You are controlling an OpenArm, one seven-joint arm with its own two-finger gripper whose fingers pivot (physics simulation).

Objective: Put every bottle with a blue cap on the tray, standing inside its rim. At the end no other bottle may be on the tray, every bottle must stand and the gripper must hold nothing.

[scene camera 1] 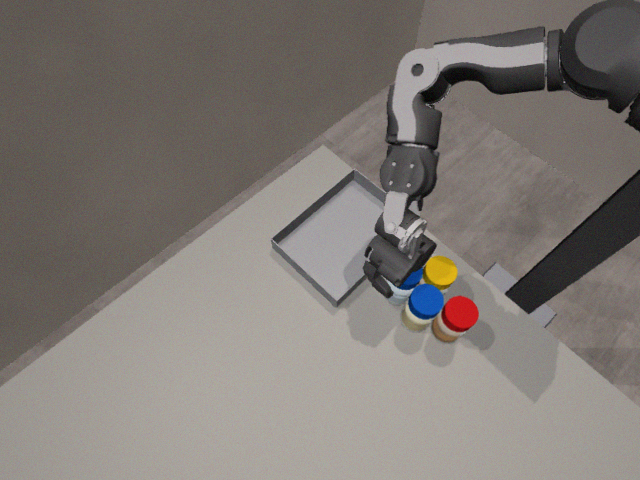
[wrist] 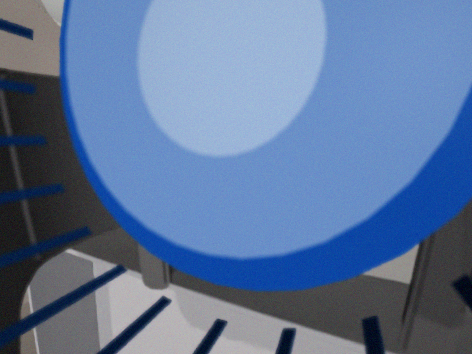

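A blue-capped bottle point(scene camera 1: 412, 279) point(wrist: 240, 205) with a pale, clear body stands beside the tray, partly hidden under the gripper. My gripper point(scene camera 1: 399, 292) is low around it and shut on it; one finger shows against its tray side, the other is hidden in the scene view. A second blue-capped bottle point(scene camera 1: 425, 301) with a cream body stands close beside it. A yellow-capped bottle point(scene camera 1: 440, 272) and a red-capped bottle point(scene camera 1: 459, 314) stand upright next to these. The grey tray point(scene camera 1: 320, 242) point(wrist: 62, 300) has no bottle showing in it; the hand hides its near corner.
The bottles stand in a tight cluster near the edge of the table point(scene camera 1: 206, 361), by the tray's corner. The tray's raised rim lies close to the hand. A dark post point(scene camera 1: 578, 248) rises beyond the table edge. The arm reaches in from the upper right over that edge.
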